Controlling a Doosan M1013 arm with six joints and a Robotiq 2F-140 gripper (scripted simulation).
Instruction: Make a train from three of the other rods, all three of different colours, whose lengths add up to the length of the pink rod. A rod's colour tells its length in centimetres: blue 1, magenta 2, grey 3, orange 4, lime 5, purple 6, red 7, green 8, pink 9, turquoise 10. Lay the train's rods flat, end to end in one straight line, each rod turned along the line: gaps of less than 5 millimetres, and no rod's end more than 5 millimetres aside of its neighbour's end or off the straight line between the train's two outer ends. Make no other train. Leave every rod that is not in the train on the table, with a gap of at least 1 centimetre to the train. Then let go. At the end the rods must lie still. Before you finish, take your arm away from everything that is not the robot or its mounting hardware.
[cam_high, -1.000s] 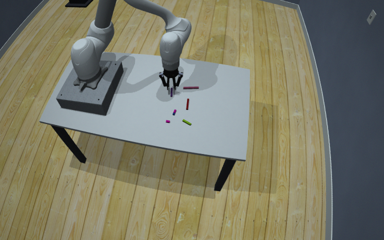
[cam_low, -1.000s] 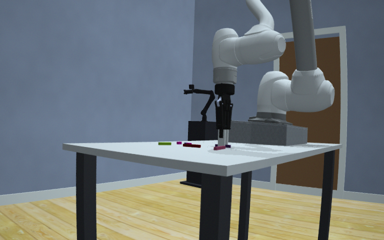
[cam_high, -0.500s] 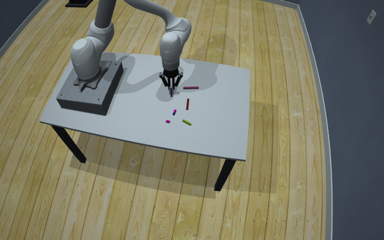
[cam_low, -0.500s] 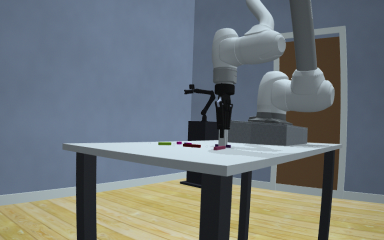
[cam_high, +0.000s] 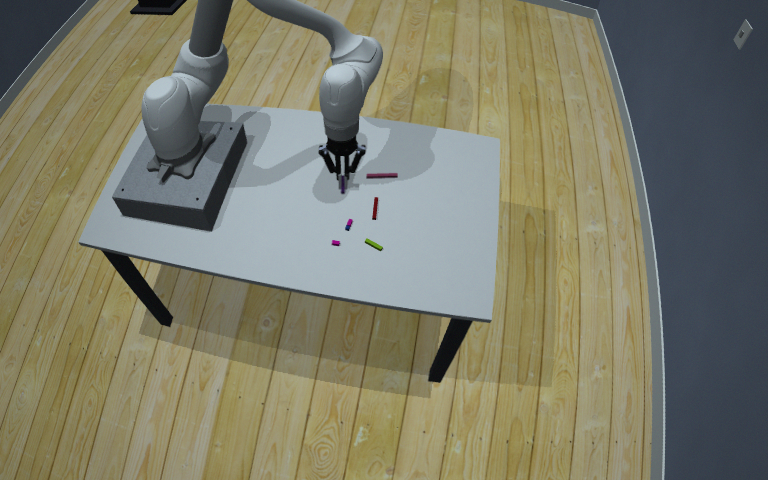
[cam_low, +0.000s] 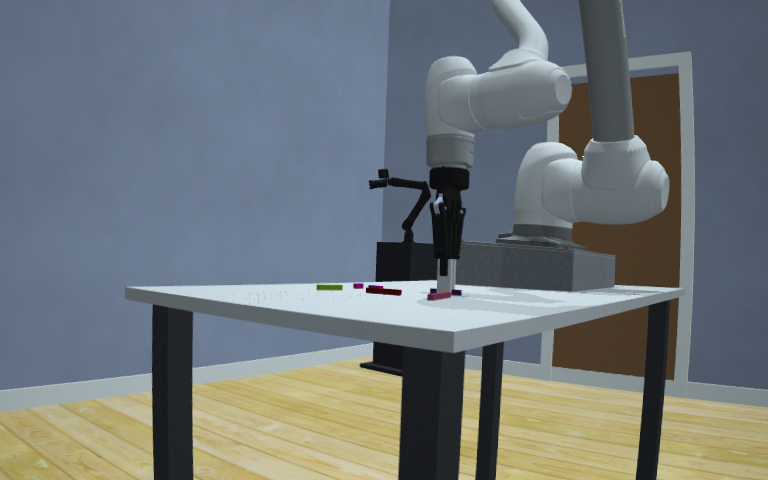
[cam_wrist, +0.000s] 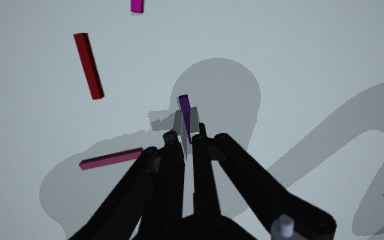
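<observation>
Right now the red rod is 11 cm ahead of my hand, 5 cm to the right of it and 3 cm below it. From my hand the other things lie so: pink rod (10 cm ahead, 6 cm to the left, 3 cm below); then blue rod (14 cm to the right, 6 cm ahead, 3 cm below); then purple rod (3 cm below).
</observation>
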